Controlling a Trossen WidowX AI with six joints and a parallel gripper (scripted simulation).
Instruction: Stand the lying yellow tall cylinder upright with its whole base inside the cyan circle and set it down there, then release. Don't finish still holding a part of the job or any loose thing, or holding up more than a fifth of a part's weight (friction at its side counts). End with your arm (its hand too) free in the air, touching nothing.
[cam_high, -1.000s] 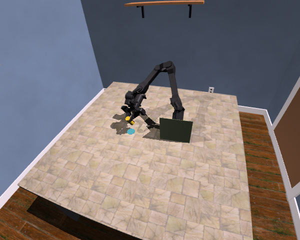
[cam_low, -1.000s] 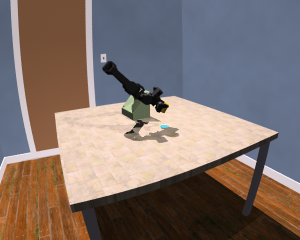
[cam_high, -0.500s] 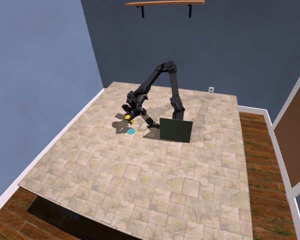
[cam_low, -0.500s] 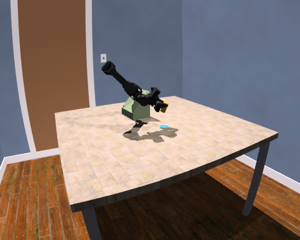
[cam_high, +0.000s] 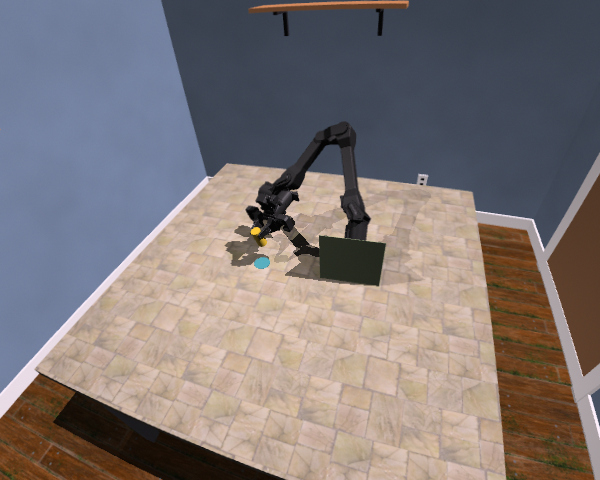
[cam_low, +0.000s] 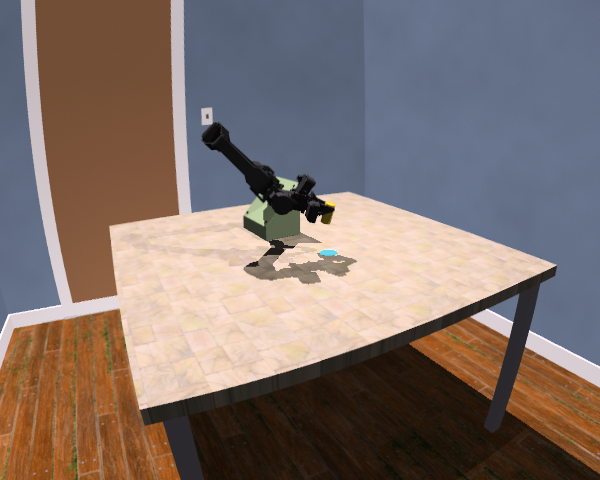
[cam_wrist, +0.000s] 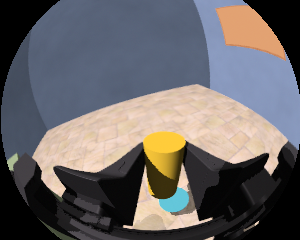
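Right now the cyan circle is 10 mm ahead of my hand, 10 mm to the left of it and 160 mm below it. Round my hand: yellow tall cylinder 20 mm to the left, 30 mm below.
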